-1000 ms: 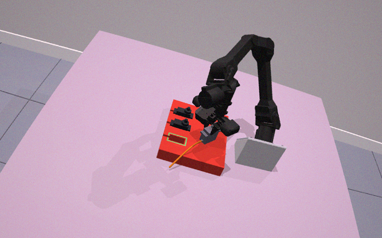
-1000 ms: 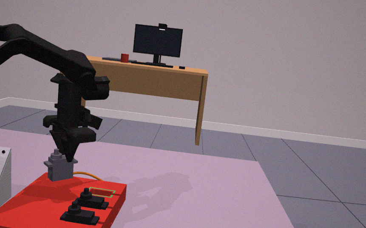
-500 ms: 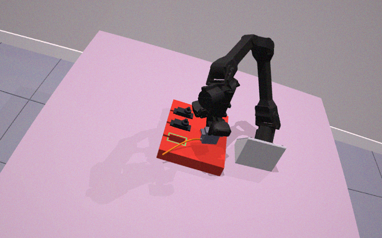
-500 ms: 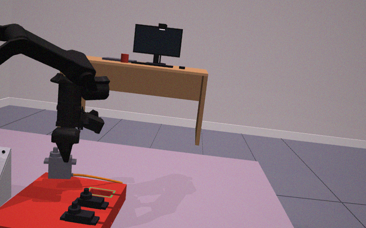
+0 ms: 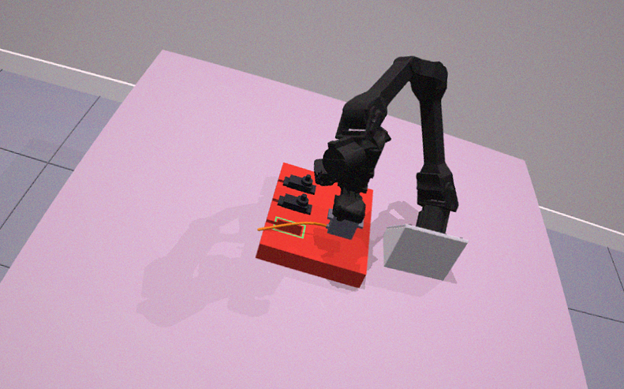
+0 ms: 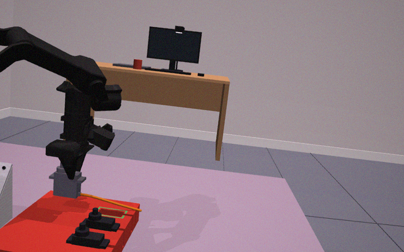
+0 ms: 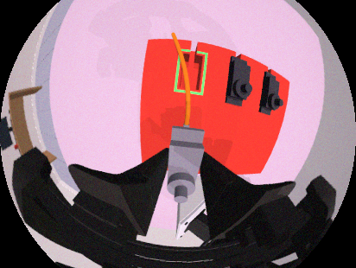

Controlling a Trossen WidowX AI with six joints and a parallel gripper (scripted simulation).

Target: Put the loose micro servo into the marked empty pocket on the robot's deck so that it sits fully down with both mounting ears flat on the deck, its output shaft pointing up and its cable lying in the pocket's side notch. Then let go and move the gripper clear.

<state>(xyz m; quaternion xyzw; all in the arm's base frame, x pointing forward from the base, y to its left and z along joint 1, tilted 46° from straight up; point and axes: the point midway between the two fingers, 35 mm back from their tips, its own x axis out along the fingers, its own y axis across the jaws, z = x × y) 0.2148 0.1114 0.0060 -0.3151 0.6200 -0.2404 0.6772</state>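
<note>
Right now my gripper tip is 10 mm past the red deck, 70 mm to the left of it and 100 mm above it.
</note>
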